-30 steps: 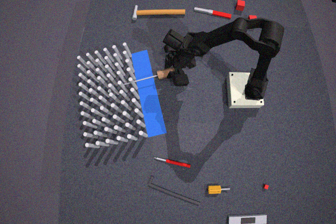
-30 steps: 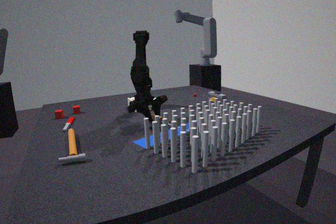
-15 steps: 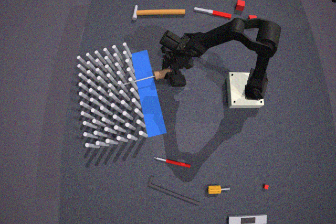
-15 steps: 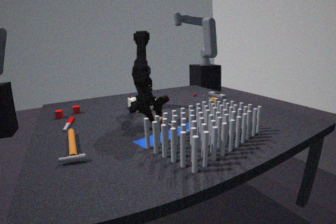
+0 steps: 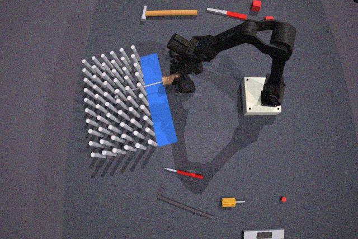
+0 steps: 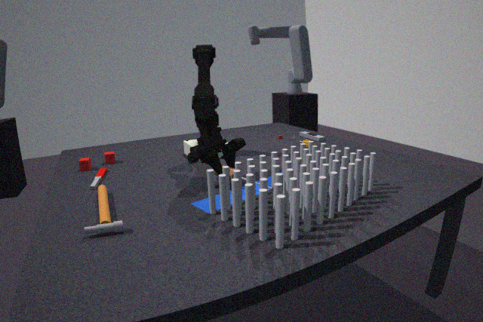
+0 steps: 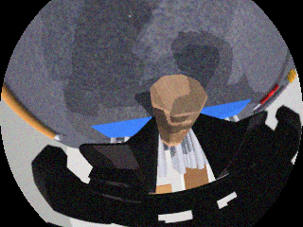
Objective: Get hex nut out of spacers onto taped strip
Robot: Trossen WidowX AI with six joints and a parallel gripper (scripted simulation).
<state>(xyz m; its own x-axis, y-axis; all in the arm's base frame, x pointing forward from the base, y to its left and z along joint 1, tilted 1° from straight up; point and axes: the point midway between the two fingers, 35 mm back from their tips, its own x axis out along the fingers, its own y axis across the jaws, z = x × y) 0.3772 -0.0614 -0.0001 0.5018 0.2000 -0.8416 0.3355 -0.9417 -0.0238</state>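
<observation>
Now: gripper tip 6 cm short of the blue taped strip, 7 cm to the right of it and 3 cm above it. From my gripper tip the other things lie so: small red cube 48 cm behind, 44 cm to the left, 2 cm below; red screwdriver 6 cm behind, 36 cm to the left, 2 cm below; yellow-handled screwdriver 27 cm behind, 46 cm to the left, 1 cm below.
</observation>
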